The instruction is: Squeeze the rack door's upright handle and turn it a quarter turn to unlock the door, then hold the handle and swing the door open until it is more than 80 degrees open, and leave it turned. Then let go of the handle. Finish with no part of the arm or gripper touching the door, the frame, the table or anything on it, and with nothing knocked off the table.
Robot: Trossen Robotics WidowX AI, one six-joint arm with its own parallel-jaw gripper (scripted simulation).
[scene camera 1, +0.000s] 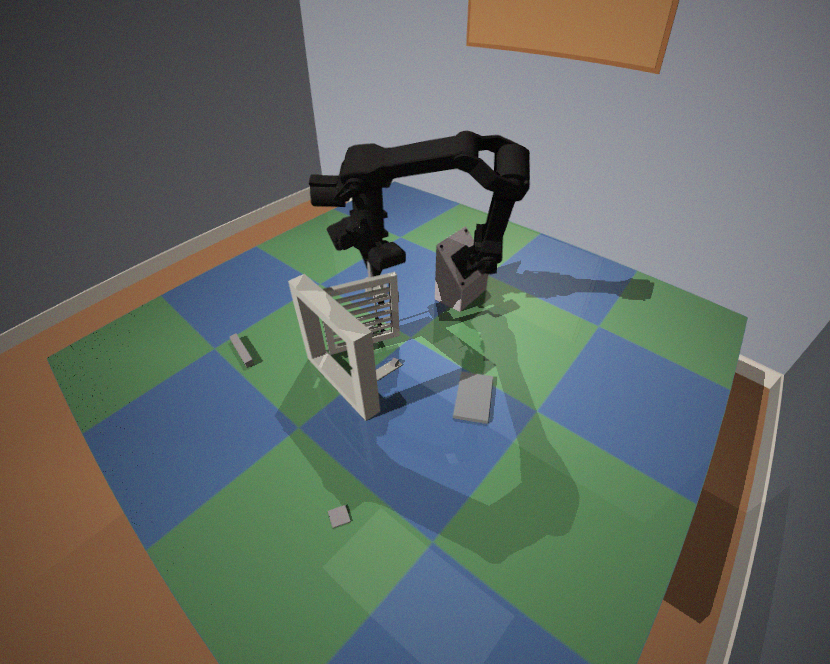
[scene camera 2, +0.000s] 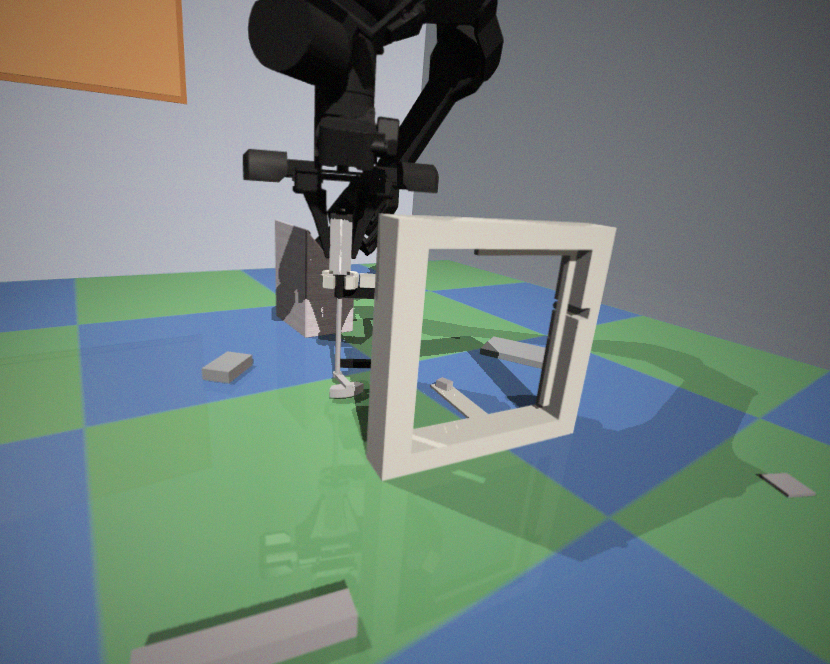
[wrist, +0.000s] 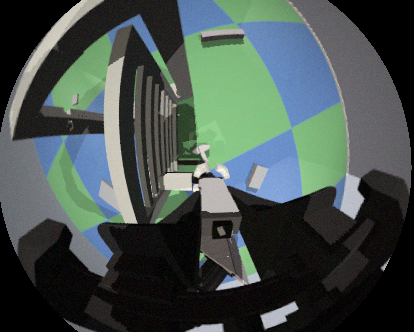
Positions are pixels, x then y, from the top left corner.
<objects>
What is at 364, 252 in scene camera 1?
The gripper.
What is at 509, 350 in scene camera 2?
A flat grey slab.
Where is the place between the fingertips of the gripper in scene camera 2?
At 340, 258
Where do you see a flat grey slab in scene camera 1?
At 472, 404
</objects>
